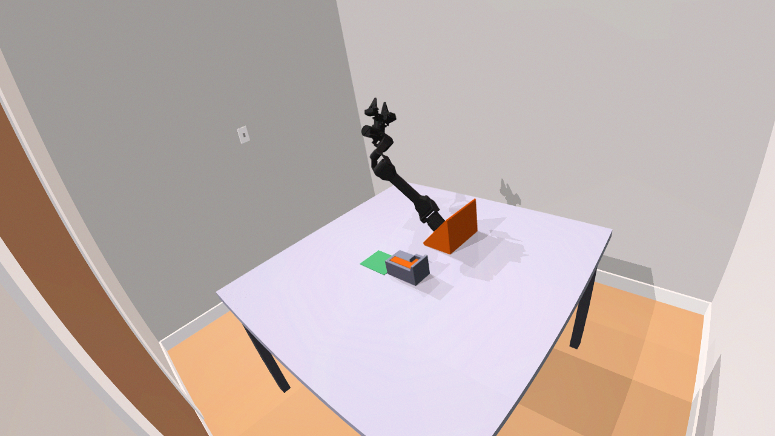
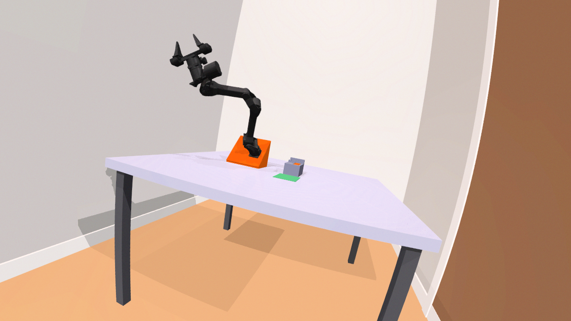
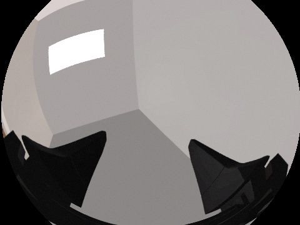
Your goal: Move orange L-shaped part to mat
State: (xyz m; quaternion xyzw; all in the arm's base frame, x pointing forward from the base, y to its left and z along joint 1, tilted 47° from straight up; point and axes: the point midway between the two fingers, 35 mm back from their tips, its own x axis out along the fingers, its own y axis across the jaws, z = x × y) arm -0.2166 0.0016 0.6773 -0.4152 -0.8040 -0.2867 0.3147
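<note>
My gripper tip is now 47 cm short of the orange L-shaped part, 53 cm to the right of it and 53 cm above it. Also, from my gripper tip: green mat (48 cm ahead, 37 cm to the left, 59 cm below).
</note>
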